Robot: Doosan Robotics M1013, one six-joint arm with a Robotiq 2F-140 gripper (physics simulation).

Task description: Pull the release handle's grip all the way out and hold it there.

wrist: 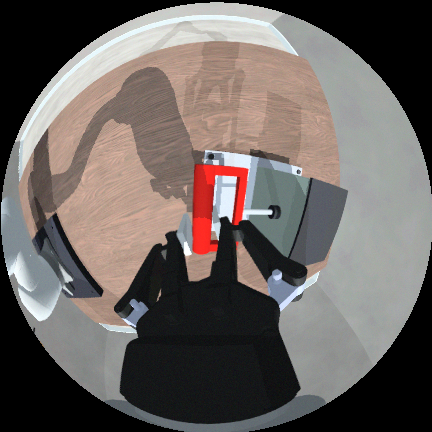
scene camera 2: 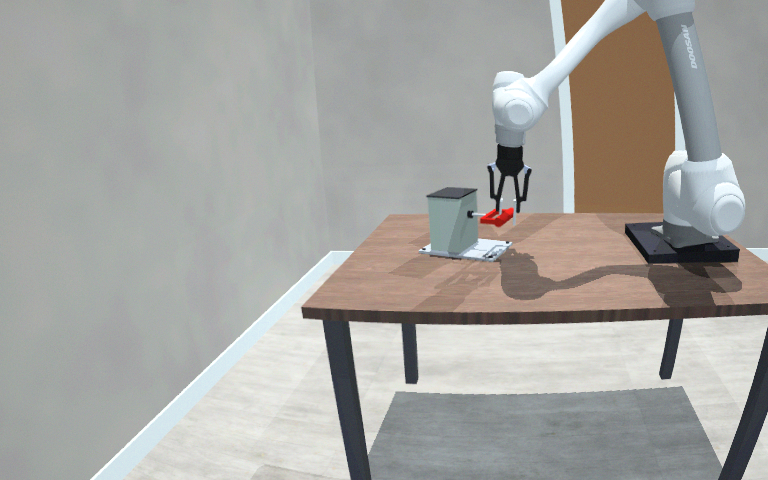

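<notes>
The release handle's red grip [scene camera 2: 497,217] [wrist: 202,207] is a rectangular loop with a thick outer bar, on a thin pale rod [scene camera 2: 479,214] [wrist: 258,212]. A stretch of rod shows between the grip and the black collar on the grey-green housing [scene camera 2: 451,223] [wrist: 280,200]. My gripper [scene camera 2: 507,211] [wrist: 201,217] points down and is shut on the red grip's outer bar. One pale finger pad is on the bar's outer side, the other reaches into the loop. Part of the loop is hidden behind the inner finger in the wrist view.
The housing, with a dark top [scene camera 2: 451,193] [wrist: 322,222], stands on a pale base plate [scene camera 2: 487,249] [wrist: 232,159] on the wooden table [scene camera 2: 368,288] [wrist: 165,240]. The arm's black base plate [scene camera 2: 679,255] [wrist: 82,285] stands at the table's right in the scene view. A wall is beyond the housing.
</notes>
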